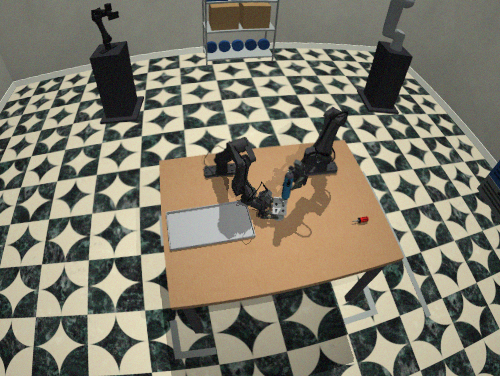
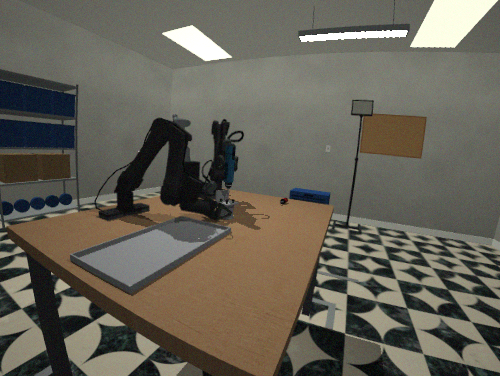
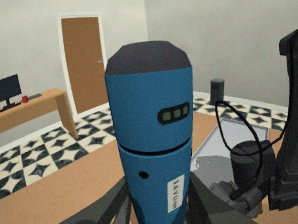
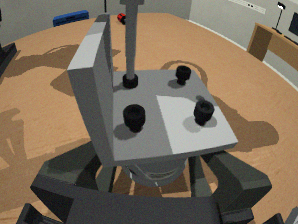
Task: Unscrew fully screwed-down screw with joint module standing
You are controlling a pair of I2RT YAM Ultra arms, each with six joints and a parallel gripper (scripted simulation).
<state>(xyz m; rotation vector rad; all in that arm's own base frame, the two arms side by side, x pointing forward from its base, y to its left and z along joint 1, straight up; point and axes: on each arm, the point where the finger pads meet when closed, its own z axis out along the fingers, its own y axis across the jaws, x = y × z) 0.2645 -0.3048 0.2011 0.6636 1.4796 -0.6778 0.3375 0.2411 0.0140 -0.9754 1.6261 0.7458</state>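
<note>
Now: right hand 40 mm below the screw, 20 mm to the right of it and 10 mm past it. From my right hand the other things lie so: red-handled screwdriver 450 mm to the left, 60 mm ahead, 10 mm below; then grey l-shaped bracket 50 mm above; then grey tray 350 mm to the right, 40 mm ahead, 20 mm below.
</note>
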